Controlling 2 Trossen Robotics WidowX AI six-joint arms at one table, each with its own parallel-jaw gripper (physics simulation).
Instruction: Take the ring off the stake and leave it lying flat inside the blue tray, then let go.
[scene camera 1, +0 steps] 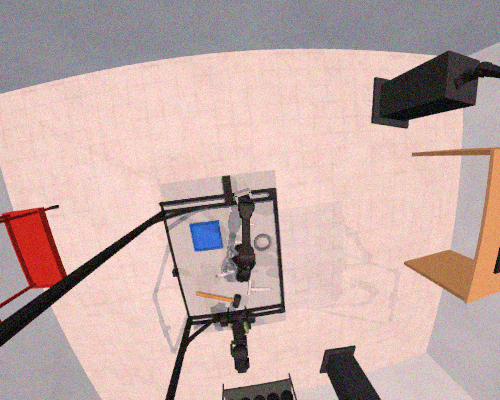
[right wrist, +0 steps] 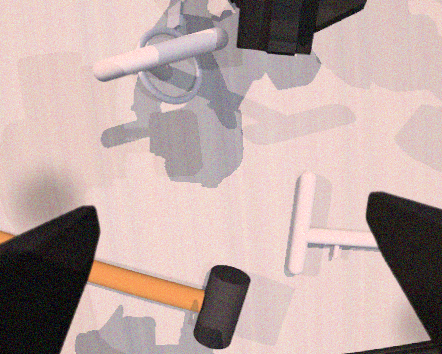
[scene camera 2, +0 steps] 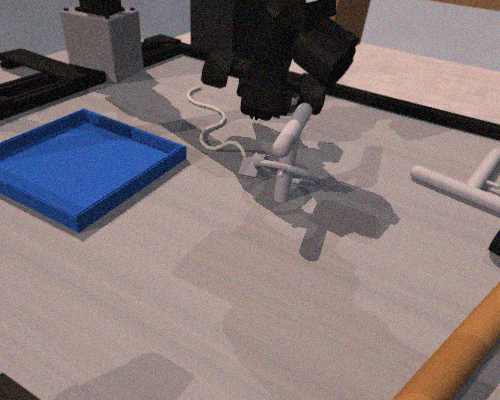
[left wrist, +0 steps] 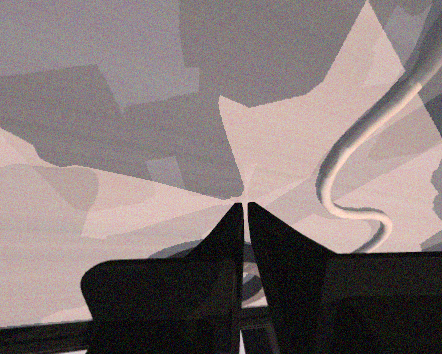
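Pixels of known places: left gripper, fingertip midpoint: point(scene camera 2: 254, 117) point(left wrist: 244, 209); right gripper, fingertip midpoint: point(scene camera 1: 236, 306) point(right wrist: 234, 212); left arm's base, origin of the base link: point(scene camera 1: 244, 200) point(scene camera 2: 100, 10).
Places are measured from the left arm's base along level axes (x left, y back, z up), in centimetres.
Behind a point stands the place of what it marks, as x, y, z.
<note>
The thin grey ring point(scene camera 2: 297, 171) {-28.9, -45.0, -5.7} point(right wrist: 175, 101) {-26.5, -47.3, -7.3} is around the post of the upright white T-topped stake point(scene camera 2: 292, 132) {-29.1, -43.7, -0.8} point(right wrist: 160, 54) {-25.9, -43.6, -0.8} point(scene camera 1: 225, 274) {-26.9, -43.2, -0.8}, below its crossbar. A small pale plate point(scene camera 2: 248, 166) {-24.2, -37.8, -9.7} sits at the ring's edge, with a wavy pale cord point(scene camera 2: 212, 120) {-12.8, -28.3, -10.7} point(left wrist: 370, 120) {-13.3, -28.5, -11.0} running from it. The blue tray point(scene camera 1: 206, 236) {-31.8, -17.4, -10.7} point(scene camera 2: 85, 165) {-32.0, -17.8, -10.7} is empty. My left gripper point(left wrist: 244, 209) {-7.8, -33.4, -10.4} is shut, its fingertips together, with the cord off to the right of them; in scene camera 2 the arm hides the tips. My right gripper point(right wrist: 234, 212) {-23.1, -53.6, 19.3} is open and empty.
A mallet point(scene camera 1: 215, 296) {-41.9, -63.1, -8.6} point(right wrist: 222, 305) {-28.0, -71.0, -6.3} with an orange handle lies near the right gripper. A second white T-shaped piece point(right wrist: 301, 225) {-16.4, -65.3, -9.3} point(scene camera 2: 450, 187) {-16.8, -64.3, -10.0} lies flat. A thick grey ring point(scene camera 1: 256, 242) {-1.1, -32.1, -9.7} lies on the table beyond the left arm. Black rails edge the table.
</note>
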